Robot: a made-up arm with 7 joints.
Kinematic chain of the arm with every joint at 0, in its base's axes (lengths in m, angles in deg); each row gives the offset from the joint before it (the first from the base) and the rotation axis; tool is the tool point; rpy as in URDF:
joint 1: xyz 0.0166 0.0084 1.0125 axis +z
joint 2: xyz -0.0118 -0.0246 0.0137 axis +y
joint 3: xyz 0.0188 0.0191 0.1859 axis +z
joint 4: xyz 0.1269 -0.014 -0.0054 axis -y
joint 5: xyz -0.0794 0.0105 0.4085 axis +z
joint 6: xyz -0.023 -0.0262 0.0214 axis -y
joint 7: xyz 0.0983 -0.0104 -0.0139 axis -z
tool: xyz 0.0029 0.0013 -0.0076 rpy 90 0 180
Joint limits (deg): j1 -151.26..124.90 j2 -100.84..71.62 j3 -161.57..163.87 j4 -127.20..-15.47 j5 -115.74..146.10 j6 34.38..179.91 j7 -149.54..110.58
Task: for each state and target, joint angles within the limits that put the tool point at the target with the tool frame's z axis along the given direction. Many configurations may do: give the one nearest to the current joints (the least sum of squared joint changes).
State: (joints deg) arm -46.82 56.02 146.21 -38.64 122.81 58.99 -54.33
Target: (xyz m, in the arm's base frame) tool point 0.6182 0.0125 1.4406 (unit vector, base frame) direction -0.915 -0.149 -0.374
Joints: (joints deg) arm -47.23 69.89 120.77 -52.43 122.48 101.32 -98.69
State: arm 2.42 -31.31 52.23 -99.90 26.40 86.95 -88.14
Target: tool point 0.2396 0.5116 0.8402 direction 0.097 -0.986 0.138
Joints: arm 9.39 15.09 56.44 -127.20 50.29 84.30 -129.32
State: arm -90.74 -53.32 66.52 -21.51 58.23 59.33 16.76
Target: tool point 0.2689 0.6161 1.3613 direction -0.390 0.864 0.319
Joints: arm -76.45 -51.02 97.42 -36.61 86.34 64.60 47.28
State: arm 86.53 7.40 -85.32 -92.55 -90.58 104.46 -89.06
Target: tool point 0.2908 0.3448 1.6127 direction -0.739 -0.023 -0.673
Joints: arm 108.04 20.15 -79.23 -38.77 -83.20 55.66 -93.69
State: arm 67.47 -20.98 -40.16 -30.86 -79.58 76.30 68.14
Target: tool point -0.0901 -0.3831 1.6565 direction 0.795 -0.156 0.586
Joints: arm 48.84 -41.79 -42.02 -22.02 -82.90 72.84 33.22
